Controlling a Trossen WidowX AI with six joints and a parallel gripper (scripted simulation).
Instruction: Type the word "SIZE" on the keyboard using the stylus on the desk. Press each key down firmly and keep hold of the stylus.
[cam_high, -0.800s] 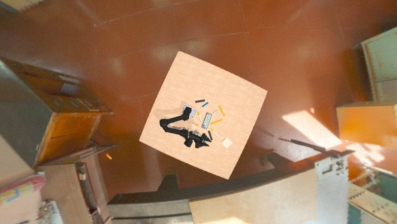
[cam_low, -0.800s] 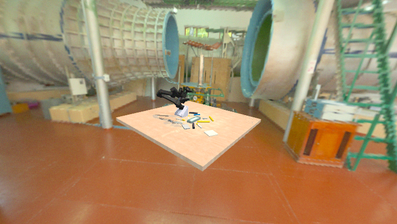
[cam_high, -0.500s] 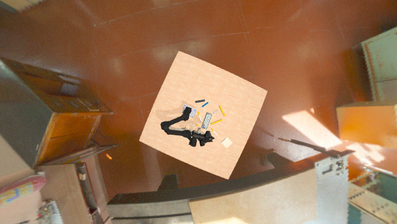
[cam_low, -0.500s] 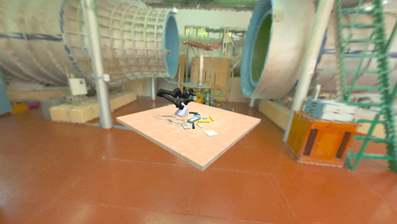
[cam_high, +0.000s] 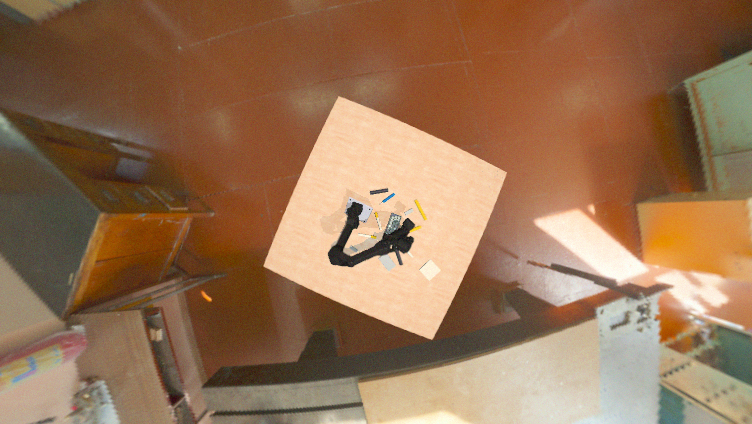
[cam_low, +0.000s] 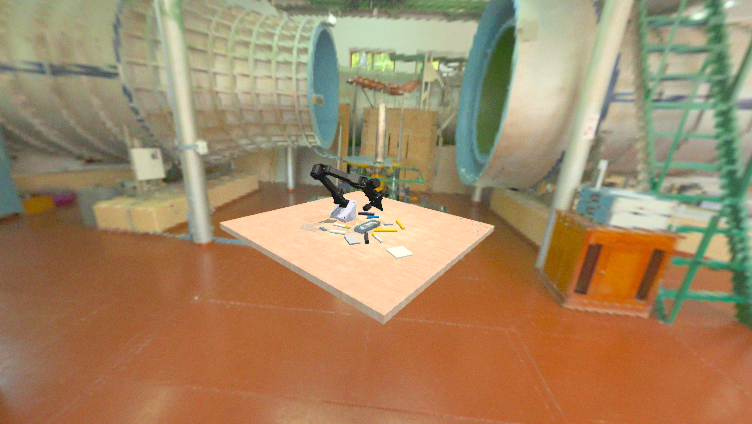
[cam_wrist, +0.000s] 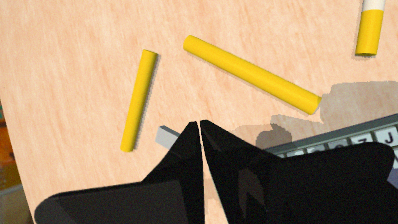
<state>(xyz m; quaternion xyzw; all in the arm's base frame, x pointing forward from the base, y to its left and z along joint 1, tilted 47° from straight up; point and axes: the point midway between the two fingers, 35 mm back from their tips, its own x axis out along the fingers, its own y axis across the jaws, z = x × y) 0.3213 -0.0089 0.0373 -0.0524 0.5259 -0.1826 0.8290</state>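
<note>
My gripper tip is now 60 mm past the Z key, 90 mm to the left of it and 110 mm above it. From my gripper tip the other things lie so: grey block (10 mm behind, 100 mm to the left, 120 mm below); blue stylus (190 mm behind, 120 mm to the left, 120 mm below); I key (80 mm behind, 90 mm to the right, 110 mm below).
</note>
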